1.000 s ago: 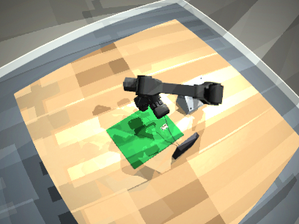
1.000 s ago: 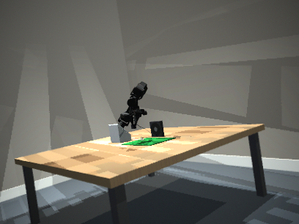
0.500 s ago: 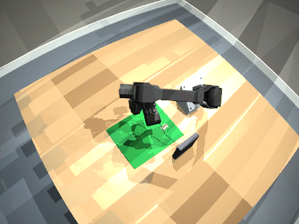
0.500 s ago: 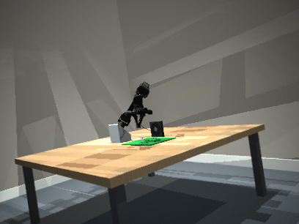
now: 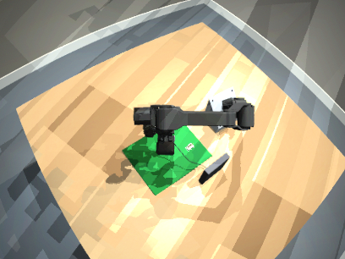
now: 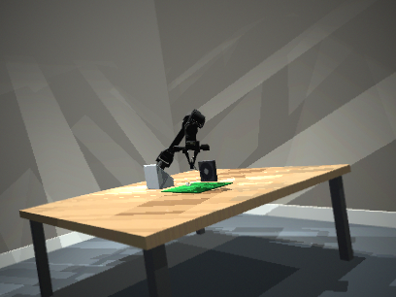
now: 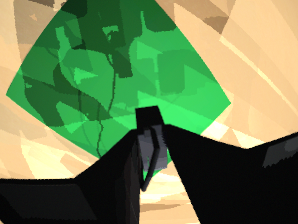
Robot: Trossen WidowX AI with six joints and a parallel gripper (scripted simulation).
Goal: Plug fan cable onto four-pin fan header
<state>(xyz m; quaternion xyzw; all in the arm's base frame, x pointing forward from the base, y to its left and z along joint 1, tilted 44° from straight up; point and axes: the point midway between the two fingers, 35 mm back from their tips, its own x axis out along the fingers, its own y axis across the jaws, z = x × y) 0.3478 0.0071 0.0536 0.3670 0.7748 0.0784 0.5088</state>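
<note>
The green board lies 14 cm below my gripper tip, 1 cm to the left of it and 1 cm behind it. Round my gripper tip: black fan plug: 1 cm below, 1 cm behind; white four-pin fan header: 12 cm below, 11 cm behind, 3 cm to the left; black fan: 17 cm to the left, 12 cm behind, 6 cm below.
</note>
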